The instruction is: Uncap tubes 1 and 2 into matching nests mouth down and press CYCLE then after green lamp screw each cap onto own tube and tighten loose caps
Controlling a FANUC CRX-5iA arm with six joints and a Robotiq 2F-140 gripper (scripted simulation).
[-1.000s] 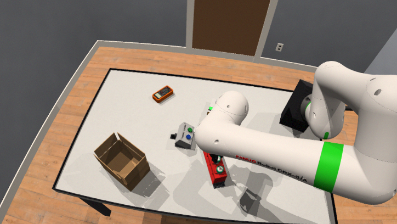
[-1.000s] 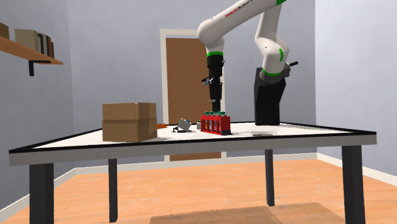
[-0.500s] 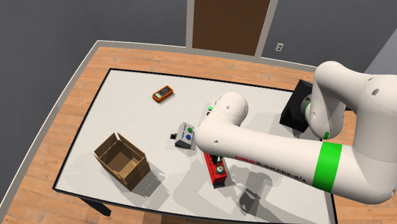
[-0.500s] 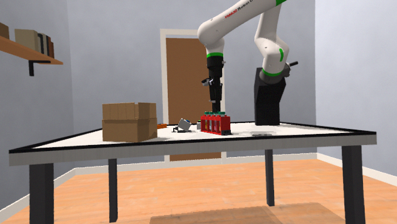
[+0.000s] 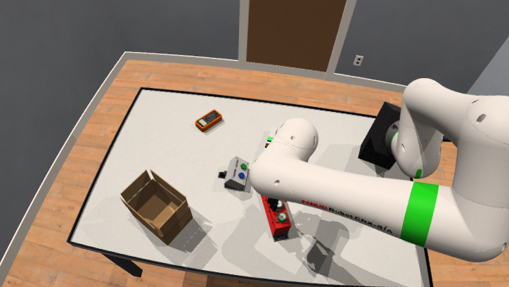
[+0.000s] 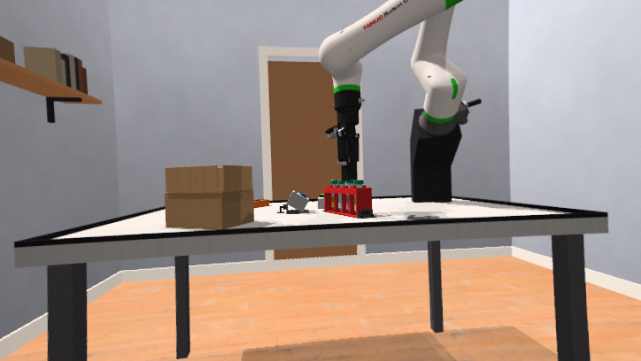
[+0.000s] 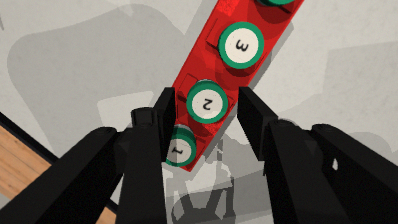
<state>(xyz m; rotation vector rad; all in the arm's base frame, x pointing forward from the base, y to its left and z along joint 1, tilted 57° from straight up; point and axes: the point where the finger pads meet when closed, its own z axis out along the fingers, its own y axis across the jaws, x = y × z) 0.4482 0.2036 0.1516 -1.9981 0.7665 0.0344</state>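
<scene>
Right now the cap 2 is 30 mm below my hand. Also, from my hand: cap 1 (50 mm to the left, 40 mm below, 20 mm behind); then cap 3 (50 mm to the right, 40 mm below, 20 mm ahead); then cap 4 (90 mm to the right, 50 mm ahead, 40 mm below).
</scene>
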